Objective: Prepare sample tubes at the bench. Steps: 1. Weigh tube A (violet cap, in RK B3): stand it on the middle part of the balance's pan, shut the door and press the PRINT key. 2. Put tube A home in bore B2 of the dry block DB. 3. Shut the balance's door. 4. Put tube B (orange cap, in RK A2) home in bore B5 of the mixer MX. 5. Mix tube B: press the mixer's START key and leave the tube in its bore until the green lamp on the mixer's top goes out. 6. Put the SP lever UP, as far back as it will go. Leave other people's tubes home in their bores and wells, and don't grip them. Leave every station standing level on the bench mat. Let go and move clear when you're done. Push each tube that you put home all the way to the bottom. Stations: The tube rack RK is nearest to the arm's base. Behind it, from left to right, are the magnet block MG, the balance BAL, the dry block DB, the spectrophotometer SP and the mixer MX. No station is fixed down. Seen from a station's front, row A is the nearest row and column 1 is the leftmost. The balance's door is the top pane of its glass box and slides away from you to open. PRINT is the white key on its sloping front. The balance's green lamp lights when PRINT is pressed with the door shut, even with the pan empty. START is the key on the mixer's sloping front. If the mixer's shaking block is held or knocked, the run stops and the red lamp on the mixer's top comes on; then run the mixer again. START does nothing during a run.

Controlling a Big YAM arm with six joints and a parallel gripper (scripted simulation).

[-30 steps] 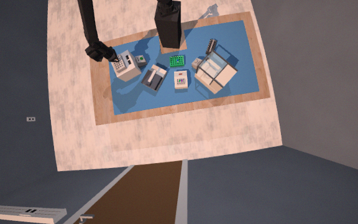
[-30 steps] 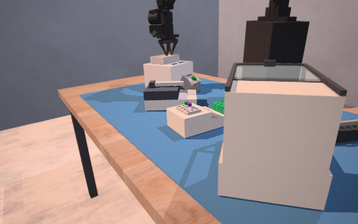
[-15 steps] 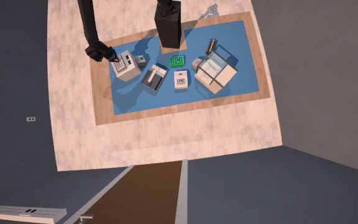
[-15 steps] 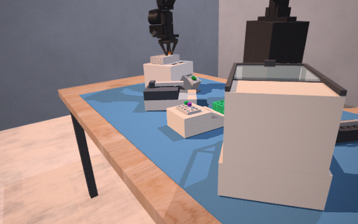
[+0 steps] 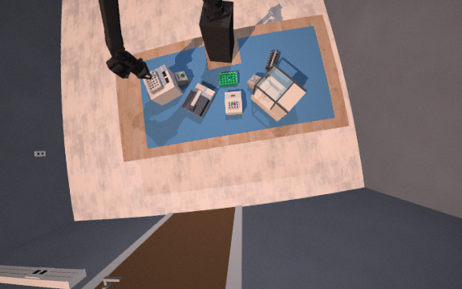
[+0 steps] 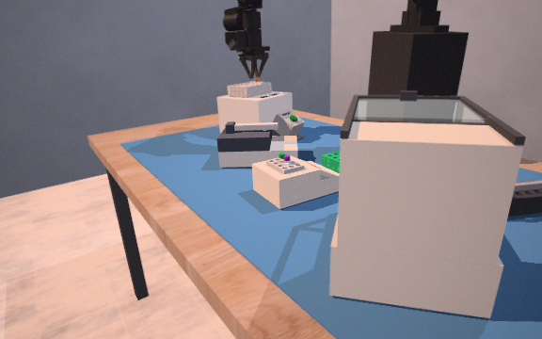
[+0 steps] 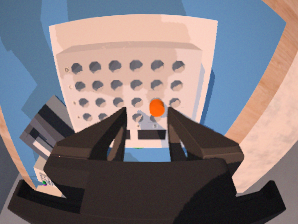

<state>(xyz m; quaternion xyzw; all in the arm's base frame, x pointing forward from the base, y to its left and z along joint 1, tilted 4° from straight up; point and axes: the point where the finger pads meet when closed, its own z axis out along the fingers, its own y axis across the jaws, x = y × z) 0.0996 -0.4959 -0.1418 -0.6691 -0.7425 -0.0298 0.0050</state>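
Now: the orange-capped tube 40 mm below my hand and 10 mm behind it. Also, from my hand: mixer's shaking block 40 mm below, 20 mm ahead, 10 mm to the right; then spectrophotometer lever 220 mm to the left, 210 mm ahead, 110 mm below; then mixer's start key 170 mm to the left, 130 mm below.
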